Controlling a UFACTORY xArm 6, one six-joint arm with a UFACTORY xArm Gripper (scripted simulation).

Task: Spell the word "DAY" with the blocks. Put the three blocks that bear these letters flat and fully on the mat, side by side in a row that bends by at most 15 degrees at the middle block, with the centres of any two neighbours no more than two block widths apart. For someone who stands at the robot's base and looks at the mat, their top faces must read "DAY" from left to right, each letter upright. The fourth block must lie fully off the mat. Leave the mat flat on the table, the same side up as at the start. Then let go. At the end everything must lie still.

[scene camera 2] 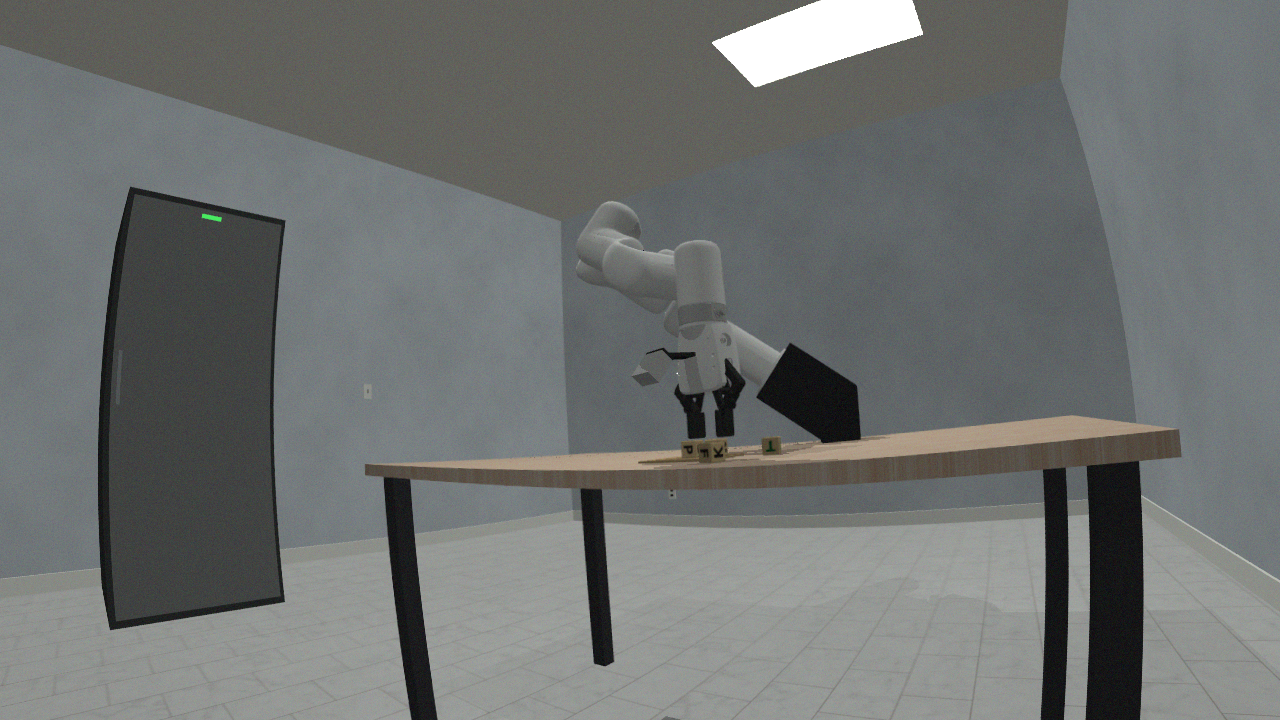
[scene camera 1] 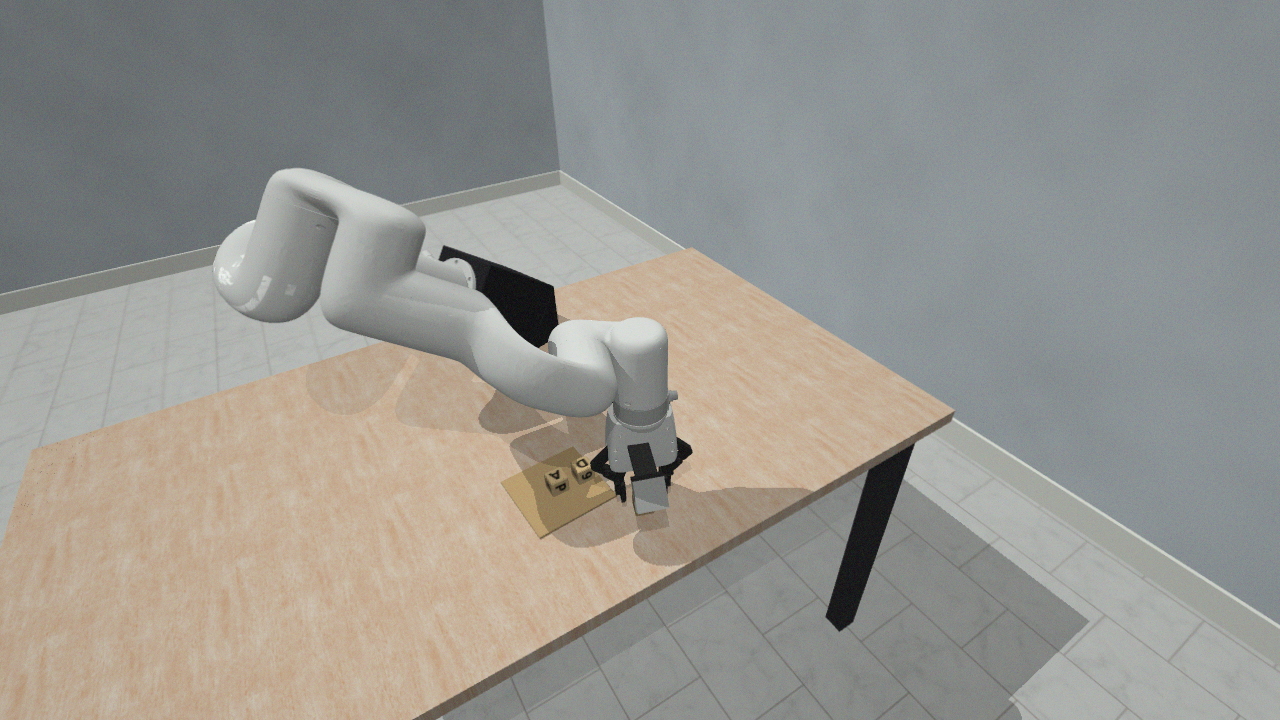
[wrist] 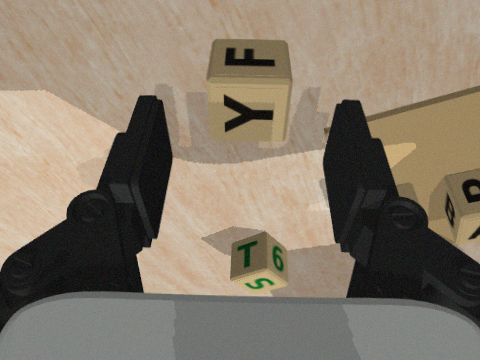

Scene:
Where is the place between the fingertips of the gripper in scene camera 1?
At 642, 491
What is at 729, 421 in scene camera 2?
The gripper.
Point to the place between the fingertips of the gripper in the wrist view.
At 248, 128

